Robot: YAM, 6 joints.
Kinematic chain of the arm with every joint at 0, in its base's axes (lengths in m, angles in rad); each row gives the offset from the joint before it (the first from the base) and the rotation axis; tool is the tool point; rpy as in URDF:
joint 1: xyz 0 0 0.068 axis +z
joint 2: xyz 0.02 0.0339 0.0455 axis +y
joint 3: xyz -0.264 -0.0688 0 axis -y
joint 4: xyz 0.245 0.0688 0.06 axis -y
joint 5: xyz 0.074 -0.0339 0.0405 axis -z
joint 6: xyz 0.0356 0 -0.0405 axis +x
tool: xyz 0 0 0 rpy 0 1.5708 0
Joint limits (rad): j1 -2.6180..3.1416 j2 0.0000..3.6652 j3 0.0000..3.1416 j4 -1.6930..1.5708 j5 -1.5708..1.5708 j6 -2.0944..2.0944
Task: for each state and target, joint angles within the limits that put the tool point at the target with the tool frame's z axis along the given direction. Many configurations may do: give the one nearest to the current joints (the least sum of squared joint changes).
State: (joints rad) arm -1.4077 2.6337 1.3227 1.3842 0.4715 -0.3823
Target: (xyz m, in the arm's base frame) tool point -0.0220 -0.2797 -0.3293 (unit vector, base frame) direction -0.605 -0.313 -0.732
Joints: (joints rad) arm -1.5725 3.5212 1.6076 0.7480 0.6492 -0.3823
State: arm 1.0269 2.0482 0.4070 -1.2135 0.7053 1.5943
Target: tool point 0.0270 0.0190 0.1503 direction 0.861 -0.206 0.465
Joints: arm 1.7086 2.5712 0.0019 -1.5370 0.9694 1.5943
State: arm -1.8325 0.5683 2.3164 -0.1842 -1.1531 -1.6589
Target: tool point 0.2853 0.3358 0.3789 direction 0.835 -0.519 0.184
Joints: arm -2.1958 0.0024 2.0583 -0.1329 -1.3735 -1.6589
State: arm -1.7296 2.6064 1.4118 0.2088 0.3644 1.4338
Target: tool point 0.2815 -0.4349 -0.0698 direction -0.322 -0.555 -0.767
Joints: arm -0.9563 2.9166 2.0638 -0.3821 0.6225 1.4338
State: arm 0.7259 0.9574 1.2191 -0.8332 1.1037 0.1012
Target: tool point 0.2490 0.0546 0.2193 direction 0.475 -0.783 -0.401
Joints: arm 0.3415 1.3945 0.8622 -0.6054 1.1131 0.1012
